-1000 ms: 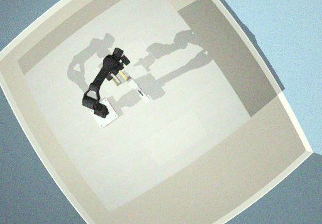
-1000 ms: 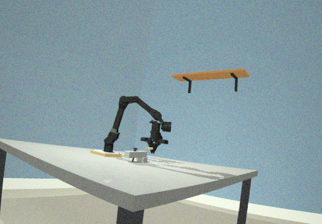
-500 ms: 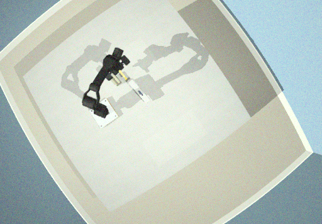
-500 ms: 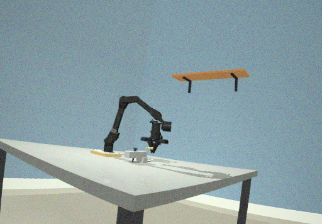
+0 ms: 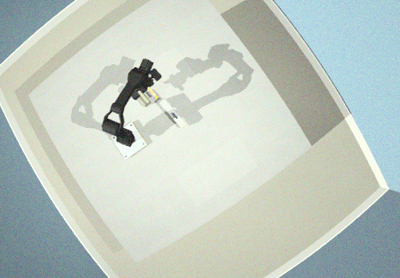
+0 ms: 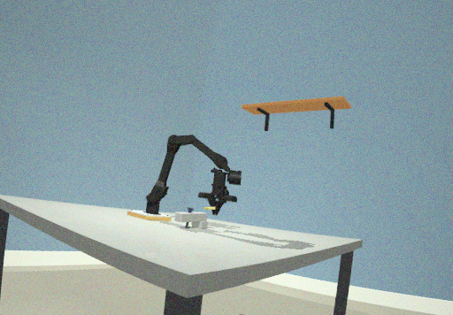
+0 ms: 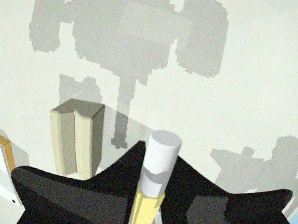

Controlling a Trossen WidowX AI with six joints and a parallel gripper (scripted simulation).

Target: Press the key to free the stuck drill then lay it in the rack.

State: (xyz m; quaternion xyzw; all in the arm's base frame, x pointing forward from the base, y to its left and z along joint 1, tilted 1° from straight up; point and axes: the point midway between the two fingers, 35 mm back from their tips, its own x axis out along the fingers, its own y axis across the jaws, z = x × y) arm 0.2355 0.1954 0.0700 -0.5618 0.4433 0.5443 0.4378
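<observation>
Right now the drill is 1 cm ahead of my gripper tip, 4 cm to the right of it and 3 cm above it. From my gripper tip the other things lie so: beige forked rack 6 cm behind, 4 cm to the right, 4 cm below; dark key 6 cm ahead, 21 cm to the right, 1 cm below.
</observation>
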